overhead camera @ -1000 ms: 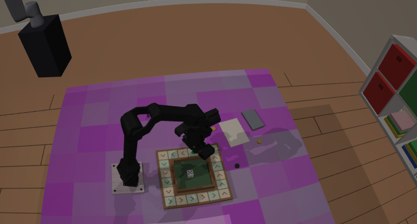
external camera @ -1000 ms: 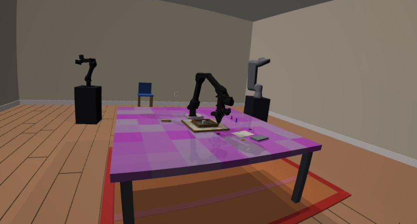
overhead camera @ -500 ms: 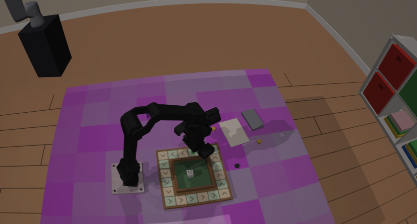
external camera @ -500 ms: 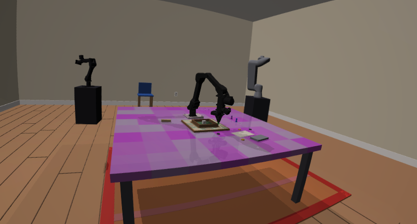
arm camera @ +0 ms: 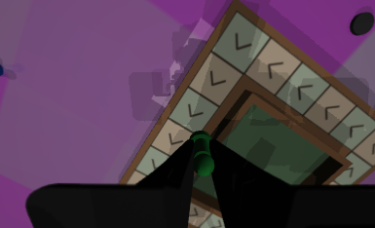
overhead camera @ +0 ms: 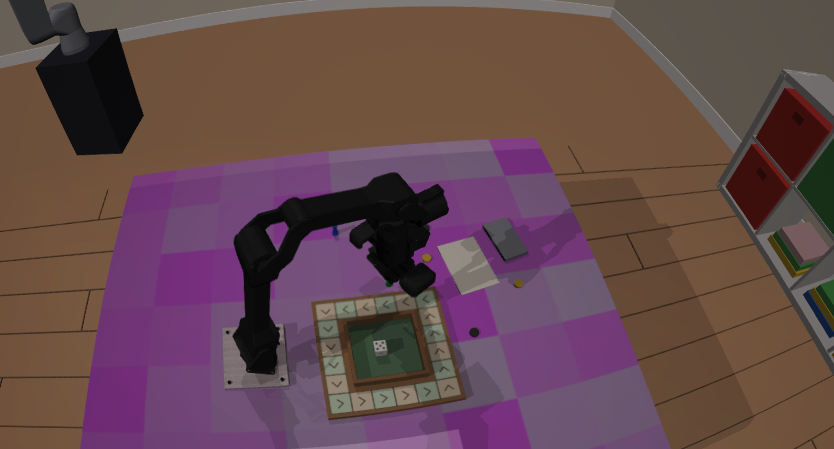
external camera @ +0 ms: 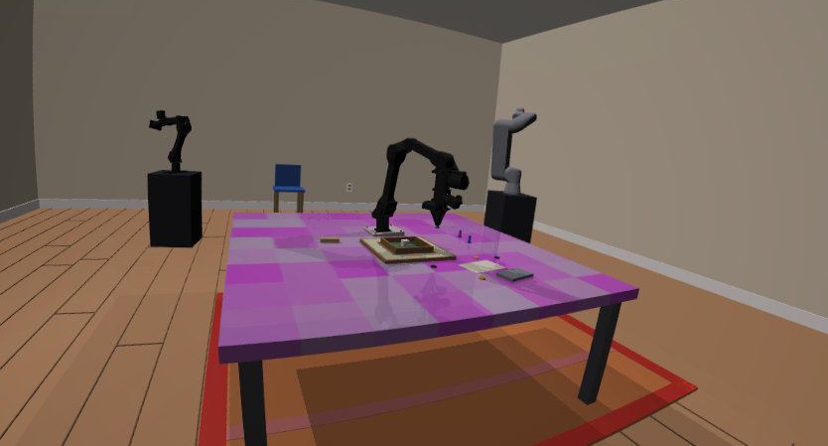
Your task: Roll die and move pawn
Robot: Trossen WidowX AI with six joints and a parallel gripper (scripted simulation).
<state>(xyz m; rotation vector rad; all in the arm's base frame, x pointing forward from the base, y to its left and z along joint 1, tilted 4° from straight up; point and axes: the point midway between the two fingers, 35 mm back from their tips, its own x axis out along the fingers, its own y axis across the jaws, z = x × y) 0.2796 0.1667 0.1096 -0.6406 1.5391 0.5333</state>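
Now: the white die 120 mm to the right of my gripper tip, 80 mm below it and 20 mm behind it. From my gripper tip the other things lie so: blue pawn: 210 mm to the left, 130 mm behind, 90 mm below; then paper sheet: 190 mm ahead, 120 mm to the left, 100 mm below; then green pawn: 10 mm above.
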